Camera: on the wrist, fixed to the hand. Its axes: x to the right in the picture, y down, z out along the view.
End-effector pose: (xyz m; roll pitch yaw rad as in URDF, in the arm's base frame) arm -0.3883 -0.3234 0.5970 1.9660 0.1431 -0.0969
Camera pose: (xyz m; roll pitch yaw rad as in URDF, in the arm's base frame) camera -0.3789 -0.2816 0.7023 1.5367 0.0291 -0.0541
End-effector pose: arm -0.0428 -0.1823 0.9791 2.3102 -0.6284 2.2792
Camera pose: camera 0.0022 -0.2418 1.0648 1.8755 -0.7501 2.2818
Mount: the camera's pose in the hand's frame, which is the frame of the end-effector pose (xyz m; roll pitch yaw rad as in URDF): -0.0098 0.0805 -0.0796 -0.4293 0.0833 0.0888
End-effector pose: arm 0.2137 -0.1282 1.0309 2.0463 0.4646 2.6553
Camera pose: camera 0.1628 -0.1397 1.1319 1.6274 0.3474 2.6910
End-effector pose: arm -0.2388 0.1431 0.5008 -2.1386 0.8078 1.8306
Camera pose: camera -0.1257 0.1474 0.4906 -2.6998 0.8301 1.6553
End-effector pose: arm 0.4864 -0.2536 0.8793 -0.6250 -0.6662 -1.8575
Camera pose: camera 0.4870 -0.3177 0.7855 -1.0734 -0.5465 -1.8306
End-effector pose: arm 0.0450 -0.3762 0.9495 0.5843 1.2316 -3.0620
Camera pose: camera 0.0778 -0.4850 0.9514 0.4982 1.2313 -2.6946
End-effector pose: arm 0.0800 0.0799 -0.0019 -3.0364 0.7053 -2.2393
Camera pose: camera -0.0132 0.1046 0.0583 2.7397 0.6280 -2.3590
